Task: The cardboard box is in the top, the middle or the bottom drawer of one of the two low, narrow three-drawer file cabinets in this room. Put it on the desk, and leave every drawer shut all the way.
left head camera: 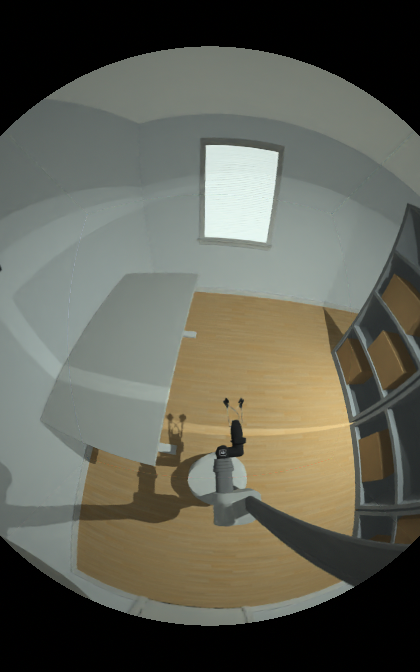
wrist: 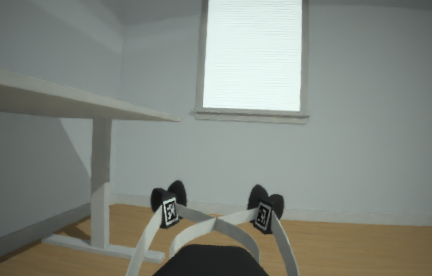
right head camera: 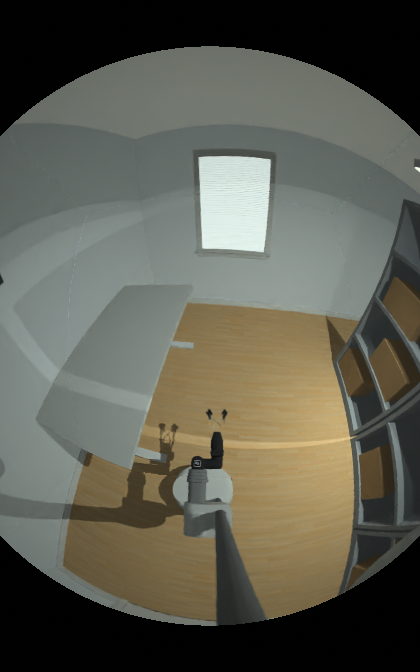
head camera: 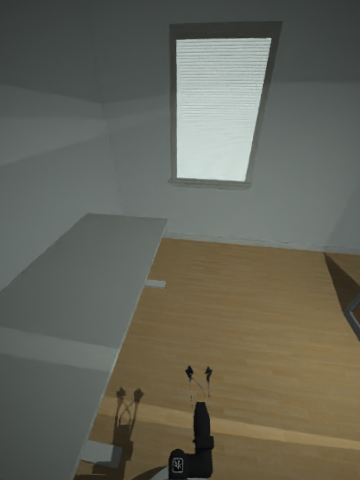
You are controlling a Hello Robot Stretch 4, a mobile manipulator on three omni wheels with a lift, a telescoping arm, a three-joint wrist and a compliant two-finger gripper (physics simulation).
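Frame: origin at the robot's base, x up, y left, z back, level; millimetres.
Seen in the pictures: gripper, between the fingertips: (left head camera: 232,397) (wrist: 217,198) (right head camera: 216,408) (head camera: 198,366).
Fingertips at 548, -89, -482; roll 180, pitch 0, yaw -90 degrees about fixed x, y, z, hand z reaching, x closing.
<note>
A point is followed by its place in that frame, as x, y, z.
The desk (head camera: 75,280) @(692, 604, -864) (left head camera: 130,330) @(693, 558, -883) (right head camera: 125,340) @(693, 528, -883) (wrist: 75,102) @(668, 243, -797) has a long light-grey top and stands on the left, along the wall. My gripper (head camera: 199,372) @(548, -89, -482) (left head camera: 233,402) @(548, -89, -482) (right head camera: 217,414) @(548, -89, -482) (wrist: 217,198) @(548, -89, -482) is open, with its two fingertips apart and no object between them. It is to the right of the desk's long edge, over the wood floor. In the wrist view the desk top is seen from below its edge. The file cabinets, their drawers and the cardboard box from a drawer cannot be made out in these views.
A dark grey shelf unit (left head camera: 395,460) @(500, -1321, 270) (right head camera: 395,465) @(500, -1334, 170) with several brown boxes stands on the right. A white desk leg (wrist: 100,200) @(251, 491, -1486) and its feet reach the floor on the left. A window (head camera: 217,110) @(1486, -336, -2278) is in the far wall.
</note>
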